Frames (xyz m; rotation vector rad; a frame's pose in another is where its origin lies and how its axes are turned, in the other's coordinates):
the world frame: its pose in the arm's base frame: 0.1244 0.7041 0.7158 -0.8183 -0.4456 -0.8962
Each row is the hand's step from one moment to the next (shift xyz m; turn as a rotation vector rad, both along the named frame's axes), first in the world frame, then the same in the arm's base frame.
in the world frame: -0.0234 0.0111 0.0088 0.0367 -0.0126 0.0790
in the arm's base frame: -0.0042 0.0228 -0.0146 0.0093 0.0386 0.0786
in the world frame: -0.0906 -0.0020 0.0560 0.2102 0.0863 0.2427
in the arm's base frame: -0.0536 0.0891 -0.0231 0.1868 0.1141 0.2503
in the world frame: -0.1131 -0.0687 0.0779 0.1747 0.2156 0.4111
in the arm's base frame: -0.1216 0.0936 0.0050 0.2712 0.3104 0.2758
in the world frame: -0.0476 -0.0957 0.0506 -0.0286 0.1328 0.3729
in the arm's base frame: -0.1065 0.0293 0.0423 0.0885 0.3540 0.1560
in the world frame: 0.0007 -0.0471 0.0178 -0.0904 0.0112 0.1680
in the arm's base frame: -0.0387 -0.0034 0.0320 -0.0440 0.1814 0.0411
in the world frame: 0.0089 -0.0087 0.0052 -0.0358 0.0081 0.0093
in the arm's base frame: -0.0022 -0.0036 0.0128 -0.0137 0.0284 -0.0210
